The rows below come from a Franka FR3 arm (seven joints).
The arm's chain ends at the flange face. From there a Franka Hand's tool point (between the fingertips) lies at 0.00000 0.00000 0.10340 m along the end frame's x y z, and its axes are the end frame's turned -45 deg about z.
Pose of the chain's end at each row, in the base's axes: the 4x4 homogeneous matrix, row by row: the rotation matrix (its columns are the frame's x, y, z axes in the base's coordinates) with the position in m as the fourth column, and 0 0 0 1 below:
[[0.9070, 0.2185, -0.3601, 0.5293], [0.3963, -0.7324, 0.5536, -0.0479], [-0.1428, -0.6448, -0.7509, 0.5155], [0, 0, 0, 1]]
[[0.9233, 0.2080, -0.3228, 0.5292], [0.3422, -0.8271, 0.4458, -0.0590], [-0.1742, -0.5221, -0.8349, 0.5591], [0, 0, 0, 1]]
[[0.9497, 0.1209, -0.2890, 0.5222], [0.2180, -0.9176, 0.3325, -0.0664], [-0.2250, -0.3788, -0.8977, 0.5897], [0, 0, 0, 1]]
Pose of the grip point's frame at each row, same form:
[[0.4868, 0.7958, -0.3601, 0.4921], [0.7981, -0.2377, 0.5536, 0.0093], [0.3550, -0.5569, -0.7509, 0.4379], [0, 0, 0, 1]]
[[0.5058, 0.7999, -0.3228, 0.4958], [0.8268, -0.3429, 0.4458, -0.0129], [0.2460, -0.4924, -0.8349, 0.4728], [0, 0, 0, 1]]
[[0.5861, 0.7570, -0.2890, 0.4923], [0.8030, -0.4947, 0.3325, -0.0320], [0.1088, -0.4270, -0.8977, 0.4969], [0, 0, 0, 1]]

